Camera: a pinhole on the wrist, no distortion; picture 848 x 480 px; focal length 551.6 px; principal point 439.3 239.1 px. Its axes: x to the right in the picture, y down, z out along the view. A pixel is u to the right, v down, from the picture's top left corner.
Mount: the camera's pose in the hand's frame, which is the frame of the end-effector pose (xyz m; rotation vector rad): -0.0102 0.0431 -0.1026 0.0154 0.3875 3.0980
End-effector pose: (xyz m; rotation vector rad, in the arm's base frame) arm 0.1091 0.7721 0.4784 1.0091 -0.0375 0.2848
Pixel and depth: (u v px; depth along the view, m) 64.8 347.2 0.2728
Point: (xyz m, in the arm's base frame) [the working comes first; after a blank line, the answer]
In the camera's frame: -0.1852 0.0535 0.2728

0.2833 0.6924 0.6453
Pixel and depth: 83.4 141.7 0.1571
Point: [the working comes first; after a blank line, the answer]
In the camera's frame: -0.1014 -0.0277 0.1571

0.1764 0.8104 0.6044
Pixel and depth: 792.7 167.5 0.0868
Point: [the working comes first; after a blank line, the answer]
In the camera's frame: 0.0556 -0.0113 0.0868

0.0256 0.8137 0.5202
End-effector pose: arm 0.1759 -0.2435 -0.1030 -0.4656 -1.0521 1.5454
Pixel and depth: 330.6 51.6 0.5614
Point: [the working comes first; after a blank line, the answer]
In the camera's frame: -0.1106 -0.1908 0.5614

-0.3672 -0.2644 -0.1683
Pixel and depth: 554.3 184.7 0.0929
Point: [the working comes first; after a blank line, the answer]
In the camera's frame: 0.0194 -0.0092 0.0929

0.1517 -0.2604 -0.1792
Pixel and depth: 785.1 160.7 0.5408
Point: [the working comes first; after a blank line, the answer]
In the camera's frame: 0.3390 -0.0769 0.5408

-0.1932 -0.6944 -0.1887
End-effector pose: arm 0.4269 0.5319 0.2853 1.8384 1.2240 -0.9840
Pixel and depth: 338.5 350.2 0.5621
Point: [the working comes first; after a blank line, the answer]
In the camera's frame: -0.1027 0.1132 0.5621

0.4214 0.1448 -0.0057
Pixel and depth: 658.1 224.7 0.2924
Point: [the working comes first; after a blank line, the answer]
In the camera's frame: 0.1160 -0.0076 0.2924

0.4755 0.2896 0.3279
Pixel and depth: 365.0 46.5 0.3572
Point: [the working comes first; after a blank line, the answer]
In the camera's frame: -0.0481 -0.1247 0.3572

0.6313 0.2908 0.1845
